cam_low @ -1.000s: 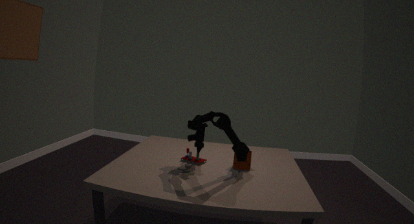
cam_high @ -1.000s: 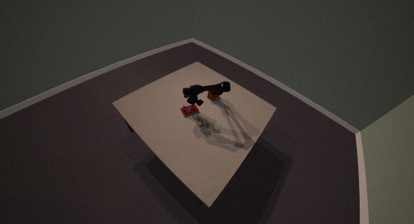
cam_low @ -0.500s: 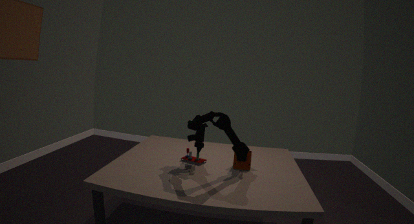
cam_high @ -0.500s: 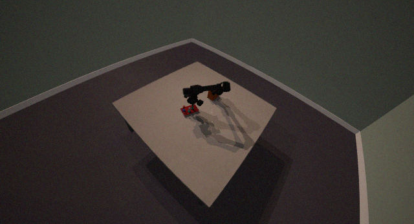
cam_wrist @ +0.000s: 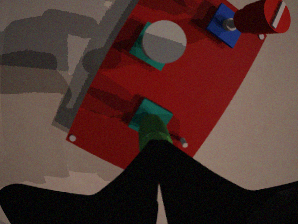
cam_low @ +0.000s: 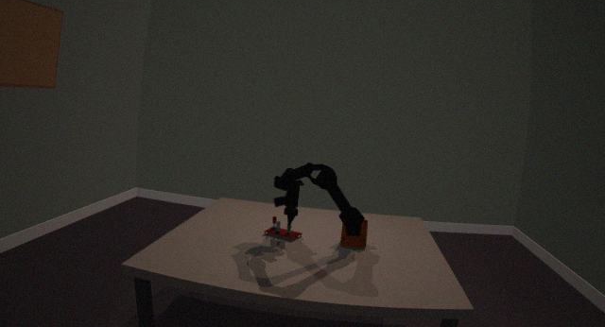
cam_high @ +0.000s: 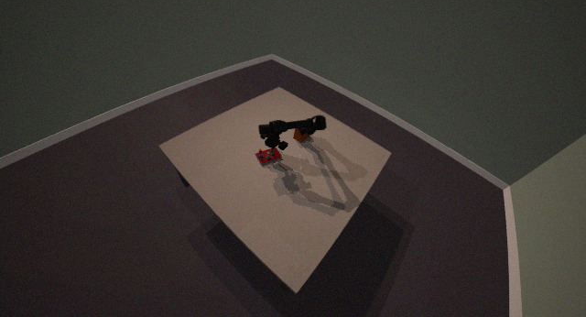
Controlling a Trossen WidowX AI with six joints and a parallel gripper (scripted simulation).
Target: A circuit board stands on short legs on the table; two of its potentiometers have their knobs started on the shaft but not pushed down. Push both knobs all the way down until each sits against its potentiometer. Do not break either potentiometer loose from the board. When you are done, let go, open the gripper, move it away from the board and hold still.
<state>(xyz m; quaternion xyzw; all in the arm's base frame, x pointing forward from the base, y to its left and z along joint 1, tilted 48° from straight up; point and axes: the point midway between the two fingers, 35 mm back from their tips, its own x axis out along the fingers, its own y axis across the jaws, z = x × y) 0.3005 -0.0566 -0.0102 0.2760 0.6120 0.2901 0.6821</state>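
The green knob lies 20 mm below my gripper tip. From my gripper tip the other things lie so: red knob 80 mm ahead, 50 mm to the right.
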